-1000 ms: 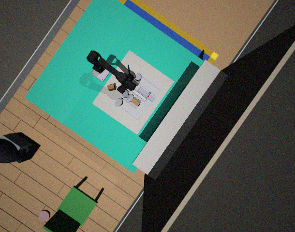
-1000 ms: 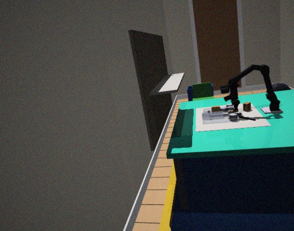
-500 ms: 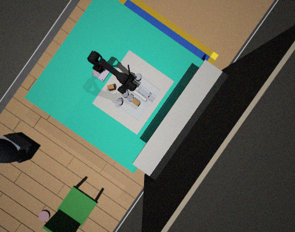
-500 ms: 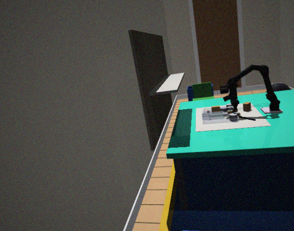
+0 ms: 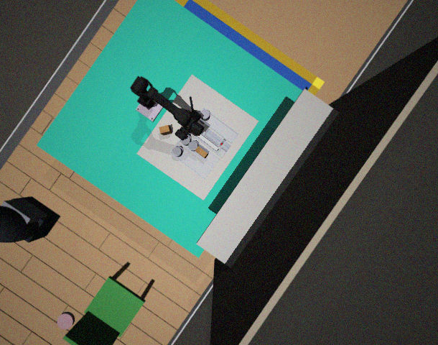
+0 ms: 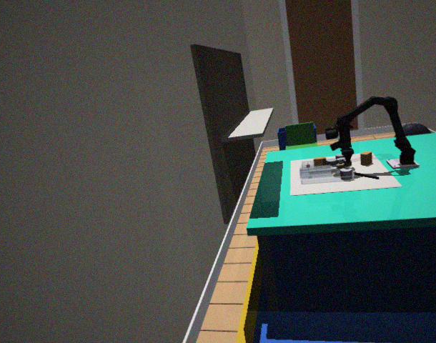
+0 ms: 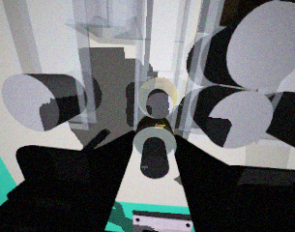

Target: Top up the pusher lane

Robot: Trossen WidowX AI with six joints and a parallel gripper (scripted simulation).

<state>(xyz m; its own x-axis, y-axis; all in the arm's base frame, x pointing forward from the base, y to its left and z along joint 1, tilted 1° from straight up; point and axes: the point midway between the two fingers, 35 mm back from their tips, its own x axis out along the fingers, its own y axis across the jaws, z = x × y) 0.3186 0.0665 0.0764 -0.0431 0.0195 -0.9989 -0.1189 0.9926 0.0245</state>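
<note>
My gripper tip is now 150 mm short of the clear lane rack, 40 mm to the right of it and 30 mm above it. The rest, counted from my gripper tip: black stick (100 mm behind, 110 mm to the left, 50 mm below).
</note>
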